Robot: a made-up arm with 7 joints. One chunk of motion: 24 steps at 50 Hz.
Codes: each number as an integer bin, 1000 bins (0 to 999) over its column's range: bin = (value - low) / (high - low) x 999, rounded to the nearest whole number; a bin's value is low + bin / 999 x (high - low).
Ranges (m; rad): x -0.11..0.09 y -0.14..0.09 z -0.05..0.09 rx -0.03..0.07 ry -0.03..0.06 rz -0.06..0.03
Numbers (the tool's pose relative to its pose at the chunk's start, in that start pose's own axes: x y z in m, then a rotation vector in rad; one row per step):
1: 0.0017 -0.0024 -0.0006 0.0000 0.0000 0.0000
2: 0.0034 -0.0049 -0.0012 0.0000 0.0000 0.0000
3: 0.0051 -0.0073 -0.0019 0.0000 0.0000 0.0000
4: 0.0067 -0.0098 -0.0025 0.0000 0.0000 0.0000
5: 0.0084 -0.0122 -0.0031 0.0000 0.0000 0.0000
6: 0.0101 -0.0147 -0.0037 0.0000 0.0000 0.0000
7: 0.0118 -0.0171 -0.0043 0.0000 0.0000 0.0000
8: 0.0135 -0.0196 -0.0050 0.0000 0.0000 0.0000
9: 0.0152 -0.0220 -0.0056 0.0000 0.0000 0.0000
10: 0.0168 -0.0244 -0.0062 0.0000 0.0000 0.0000
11: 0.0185 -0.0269 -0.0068 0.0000 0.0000 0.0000
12: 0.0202 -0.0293 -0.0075 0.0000 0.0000 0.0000
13: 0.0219 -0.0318 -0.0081 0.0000 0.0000 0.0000
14: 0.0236 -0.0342 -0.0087 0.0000 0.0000 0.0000
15: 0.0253 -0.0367 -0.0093 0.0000 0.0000 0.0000
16: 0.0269 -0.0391 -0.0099 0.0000 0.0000 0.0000
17: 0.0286 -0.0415 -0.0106 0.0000 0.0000 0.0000
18: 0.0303 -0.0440 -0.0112 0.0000 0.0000 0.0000
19: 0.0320 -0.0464 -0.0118 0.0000 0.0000 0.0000
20: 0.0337 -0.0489 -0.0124 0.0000 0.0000 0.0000
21: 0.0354 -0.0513 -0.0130 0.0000 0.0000 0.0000
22: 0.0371 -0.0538 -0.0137 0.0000 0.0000 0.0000
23: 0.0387 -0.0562 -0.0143 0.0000 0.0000 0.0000
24: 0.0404 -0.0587 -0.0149 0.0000 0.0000 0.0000
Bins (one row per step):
1: 558 598 353 300 333 666
2: 566 587 348 300 333 666
3: 575 576 343 300 333 666
4: 583 566 339 300 333 666
5: 591 555 335 300 333 666
6: 600 544 330 300 333 666
7: 608 534 326 300 333 666
8: 617 523 321 300 333 666
9: 625 513 317 300 333 666
10: 633 502 313 300 333 666
11: 642 491 308 300 333 666
12: 650 481 303 300 333 666
13: 659 470 299 300 333 666
14: 667 460 295 300 333 666
15: 676 449 290 300 333 666
16: 684 438 286 300 333 666
17: 692 428 281 300 333 666
18: 701 417 277 300 333 666
19: 709 407 273 300 333 666
20: 718 396 268 300 333 666
21: 726 385 264 300 333 666
22: 735 374 259 300 333 666
23: 743 364 255 300 333 666
24: 751 353 250 300 333 666

